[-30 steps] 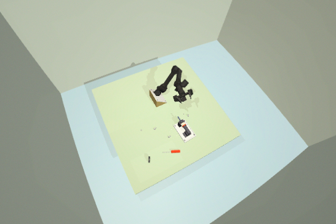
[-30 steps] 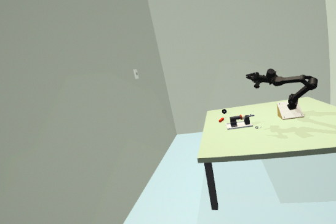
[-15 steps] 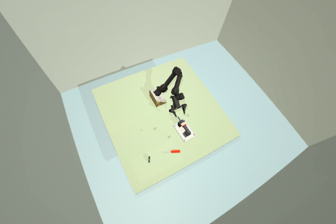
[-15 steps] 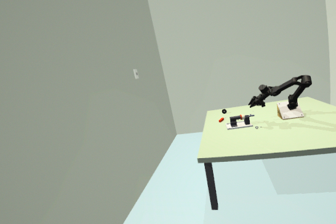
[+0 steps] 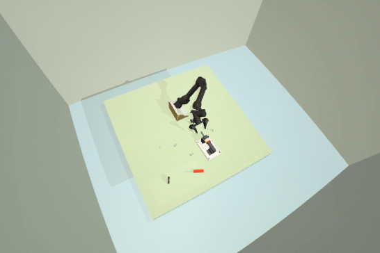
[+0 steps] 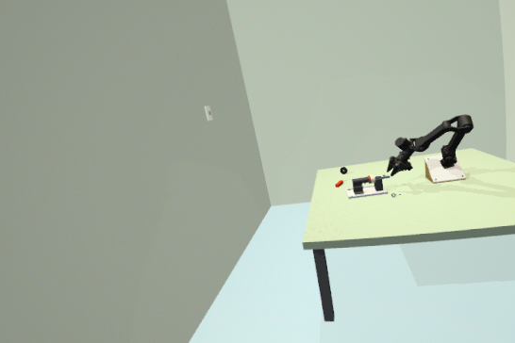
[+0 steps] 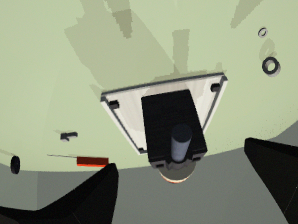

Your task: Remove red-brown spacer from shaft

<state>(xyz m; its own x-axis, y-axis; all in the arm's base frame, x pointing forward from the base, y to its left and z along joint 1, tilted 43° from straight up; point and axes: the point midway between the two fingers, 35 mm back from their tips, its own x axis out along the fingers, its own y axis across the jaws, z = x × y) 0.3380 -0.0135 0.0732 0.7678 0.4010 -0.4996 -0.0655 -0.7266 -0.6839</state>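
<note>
The shaft lies 70 mm ahead of my gripper tip and 20 mm below it. The rest, counted from my gripper tip: red-brown spacer: 120 mm ahead, 20 mm below, 10 mm to the right; then red-handled screwdriver: 270 mm to the right, 260 mm ahead, 90 mm below; then black disc: 500 mm to the right, 200 mm ahead, 70 mm below.
</note>
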